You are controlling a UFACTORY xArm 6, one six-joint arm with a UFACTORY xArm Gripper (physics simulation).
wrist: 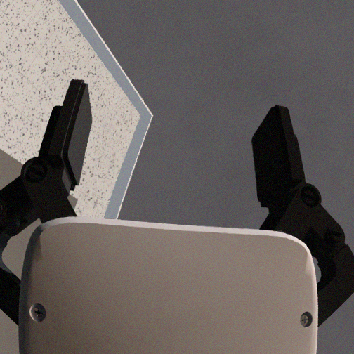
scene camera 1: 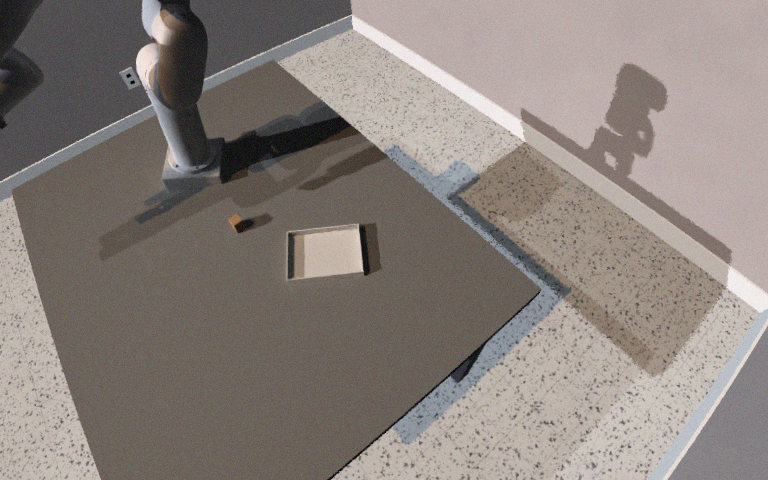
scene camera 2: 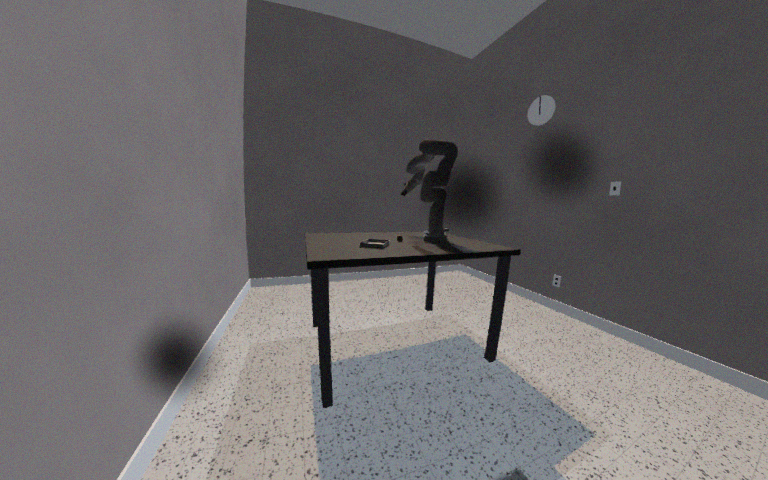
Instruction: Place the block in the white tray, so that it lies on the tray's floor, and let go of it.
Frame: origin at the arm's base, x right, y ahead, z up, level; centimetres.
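Seen in the pictures: gripper, fingertip midpoint: (scene camera 2: pixel 403 190); arm's base at its link origin: (scene camera 1: pixel 193 157) (scene camera 2: pixel 435 233).
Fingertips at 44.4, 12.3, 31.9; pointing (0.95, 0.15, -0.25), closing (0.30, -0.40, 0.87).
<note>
Offsets run from my fingertips to a thing's top centre, as dx, dy, dz. Level surfaces: height alone.
A small orange block {-48.7, +13.4, -32.8} (scene camera 1: pixel 235 223) (scene camera 2: pixel 399 238) lies on the table between the robot's base and the tray. The white tray {-64.0, +31.1, -34.1} (scene camera 1: pixel 324 276) (scene camera 2: pixel 374 243) lies flat on the table, apart from the block, and its floor is bare. My gripper (wrist: pixel 178 108) (scene camera 2: pixel 403 193) is open and empty. In the second scene view it hangs high above the table. In the wrist view its two dark fingers stand wide apart, with floor and wall behind them; neither the block nor the tray shows there.
The table {dz -36.1} (scene camera 1: pixel 226 350) (scene camera 2: pixel 339 254) has dark legs. The arm's base (scene camera 1: pixel 192 172) (scene camera 2: pixel 434 237) stands near the table's edge by the dark wall. Shadows of the arm fall across the table beside the base. Light walls stand beyond the speckled floor (scene camera 1: pixel 566 407).
</note>
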